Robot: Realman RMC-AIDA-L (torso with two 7-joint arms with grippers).
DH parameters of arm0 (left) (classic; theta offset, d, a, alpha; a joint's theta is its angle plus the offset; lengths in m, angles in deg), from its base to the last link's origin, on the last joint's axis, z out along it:
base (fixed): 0 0 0 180
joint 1: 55.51 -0.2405 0 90
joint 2: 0.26 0 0 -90
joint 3: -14.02 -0.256 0 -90
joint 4: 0.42 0 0 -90
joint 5: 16.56 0.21 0 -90
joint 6: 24.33 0 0 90
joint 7: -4.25 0.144 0 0
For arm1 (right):
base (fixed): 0 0 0 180
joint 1: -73.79 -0.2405 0 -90
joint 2: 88.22 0 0 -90
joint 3: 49.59 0.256 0 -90
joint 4: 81.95 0 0 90
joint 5: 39 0.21 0 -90
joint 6: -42.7 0 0 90
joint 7: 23.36 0.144 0 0
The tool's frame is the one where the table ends.
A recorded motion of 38 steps. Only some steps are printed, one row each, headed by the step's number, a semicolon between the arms.
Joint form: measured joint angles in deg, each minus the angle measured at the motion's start. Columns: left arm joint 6, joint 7, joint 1, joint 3, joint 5, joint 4, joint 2; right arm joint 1, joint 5, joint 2, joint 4, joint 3, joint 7, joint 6.
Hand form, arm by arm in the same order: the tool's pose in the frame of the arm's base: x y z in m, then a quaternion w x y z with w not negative. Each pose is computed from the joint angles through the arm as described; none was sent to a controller.
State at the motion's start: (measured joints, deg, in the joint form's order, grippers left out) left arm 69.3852 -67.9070 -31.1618 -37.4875 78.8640 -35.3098 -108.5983; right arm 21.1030 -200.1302 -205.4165 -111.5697 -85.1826 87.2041 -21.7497
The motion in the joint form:
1: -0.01 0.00 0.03 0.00 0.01 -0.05 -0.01; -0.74 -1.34 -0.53 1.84 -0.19 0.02 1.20
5: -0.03 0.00 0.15 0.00 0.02 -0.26 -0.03; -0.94 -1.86 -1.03 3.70 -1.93 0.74 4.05
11: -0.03 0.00 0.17 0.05 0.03 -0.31 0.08; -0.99 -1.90 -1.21 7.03 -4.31 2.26 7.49
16: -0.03 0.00 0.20 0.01 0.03 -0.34 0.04; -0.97 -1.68 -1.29 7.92 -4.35 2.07 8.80
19: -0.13 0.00 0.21 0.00 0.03 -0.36 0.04; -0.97 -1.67 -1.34 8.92 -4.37 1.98 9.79
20: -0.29 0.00 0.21 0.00 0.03 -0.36 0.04; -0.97 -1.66 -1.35 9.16 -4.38 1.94 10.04
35: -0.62 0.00 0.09 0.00 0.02 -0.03 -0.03; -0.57 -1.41 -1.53 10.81 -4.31 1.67 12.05
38: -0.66 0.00 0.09 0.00 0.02 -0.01 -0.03; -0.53 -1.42 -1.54 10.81 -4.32 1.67 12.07
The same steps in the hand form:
1: -0.2864 0.3167 0.0607 0.15451 -0.93814 -0.15132 -0.27042; 0.2571 0.4185 -0.0243 0.19218 -0.92278 0.31338 -0.11546
5: -0.2853 0.3177 0.0611 0.15483 -0.93858 -0.14880 -0.27011; 0.2595 0.4169 -0.0340 0.19561 -0.92172 0.30909 -0.12898
11: -0.2855 0.3181 0.0620 0.15575 -0.93875 -0.14806 -0.26939; 0.2659 0.4118 -0.0461 0.19538 -0.91784 0.31415 -0.14389
16: -0.2851 0.3182 0.0617 0.15529 -0.93886 -0.14763 -0.26949; 0.2674 0.4113 -0.0491 0.19869 -0.91716 0.31440 -0.14314
19: -0.2852 0.3184 0.0618 0.15599 -0.93887 -0.14764 -0.26904; 0.2694 0.4097 -0.0523 0.19883 -0.91653 0.31567 -0.14420
20: -0.2854 0.3188 0.0618 0.15718 -0.93878 -0.14807 -0.26845; 0.2699 0.4093 -0.0530 0.19896 -0.91641 0.31580 -0.14447
35: -0.2870 0.3182 0.0606 0.15869 -0.93783 -0.15266 -0.26831; 0.2753 0.4052 -0.0589 0.20117 -0.91417 0.32090 -0.14437
38: -0.2871 0.3182 0.0605 0.15892 -0.93778 -0.15293 -0.26820; 0.2756 0.4050 -0.0589 0.20119 -0.91408 0.32109 -0.14455

